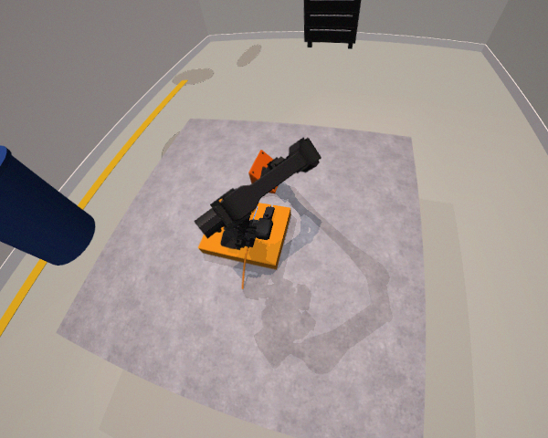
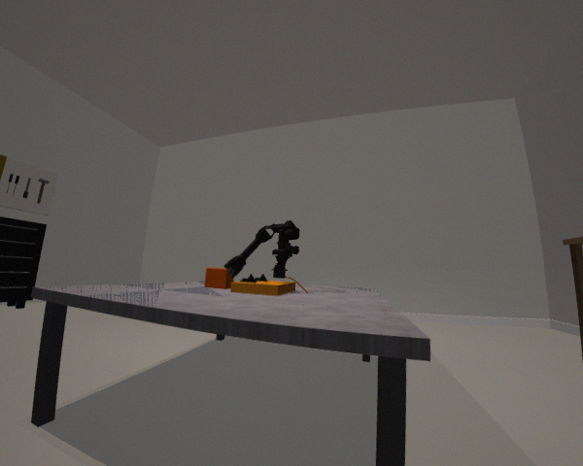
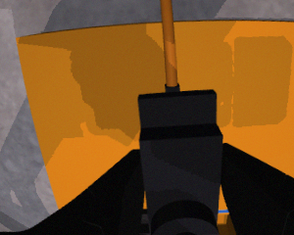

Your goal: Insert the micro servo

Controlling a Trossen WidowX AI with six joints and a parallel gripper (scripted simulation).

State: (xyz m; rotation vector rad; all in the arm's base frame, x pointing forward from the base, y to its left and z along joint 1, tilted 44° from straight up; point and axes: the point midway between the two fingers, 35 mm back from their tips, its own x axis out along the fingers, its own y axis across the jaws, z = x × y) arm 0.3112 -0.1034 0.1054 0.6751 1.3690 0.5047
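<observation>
The orange deck is 3 cm behind my gripper tip, 4 cm to the right of it and 10 cm below it.
</observation>
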